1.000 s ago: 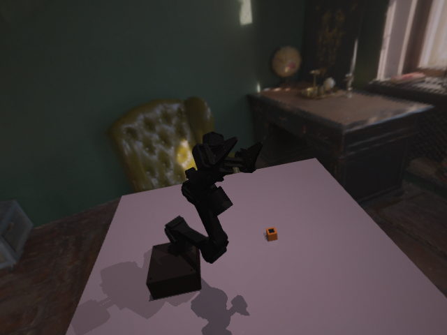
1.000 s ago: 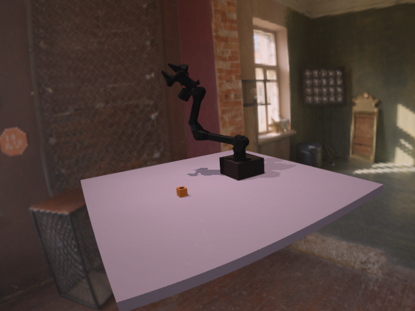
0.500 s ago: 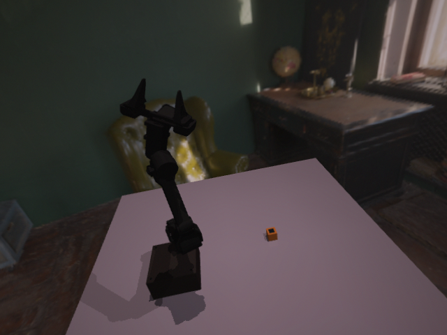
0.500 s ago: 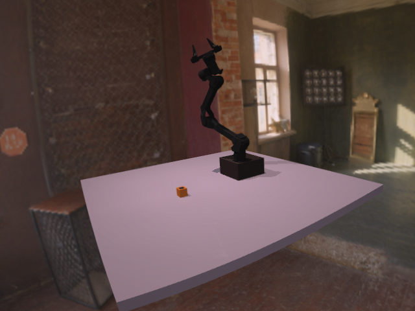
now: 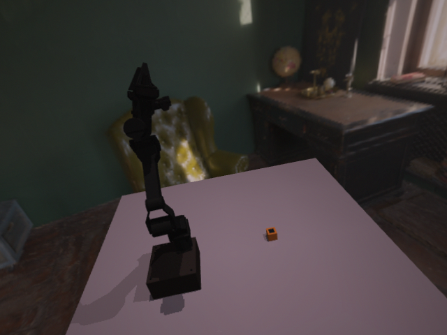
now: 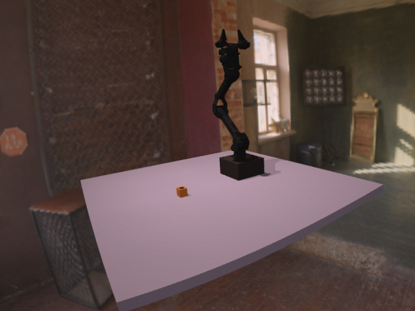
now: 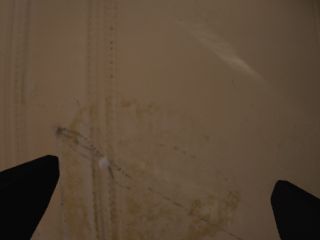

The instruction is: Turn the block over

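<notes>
The block is 790 mm below my gripper tip, 340 mm ahead of it and 40 mm to the right of it.
</notes>
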